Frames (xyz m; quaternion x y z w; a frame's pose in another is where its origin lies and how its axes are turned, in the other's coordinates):
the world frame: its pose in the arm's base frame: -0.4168 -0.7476 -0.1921 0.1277 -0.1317 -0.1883 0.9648
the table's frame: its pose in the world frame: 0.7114 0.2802 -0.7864 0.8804 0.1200 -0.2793 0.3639
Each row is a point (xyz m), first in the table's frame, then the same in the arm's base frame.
Working: the table's frame: its pose in the arm's base frame: 0.5495 -0.6241 -0.6960 0.9553 -0.0623 -0.2067 0.2019

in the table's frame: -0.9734 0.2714 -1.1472
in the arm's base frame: 0.1392 -0.2612 0.7313
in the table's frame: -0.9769 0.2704 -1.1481
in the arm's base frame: 0.1365 -0.2593 0.7329
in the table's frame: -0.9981 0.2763 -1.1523
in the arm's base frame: 0.1188 -0.2588 0.7467
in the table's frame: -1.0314 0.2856 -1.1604
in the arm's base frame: 0.0917 -0.2576 0.7696
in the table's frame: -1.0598 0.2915 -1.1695
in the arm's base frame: 0.0695 -0.2540 0.7901
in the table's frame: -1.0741 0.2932 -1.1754
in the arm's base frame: 0.0590 -0.2505 0.8010
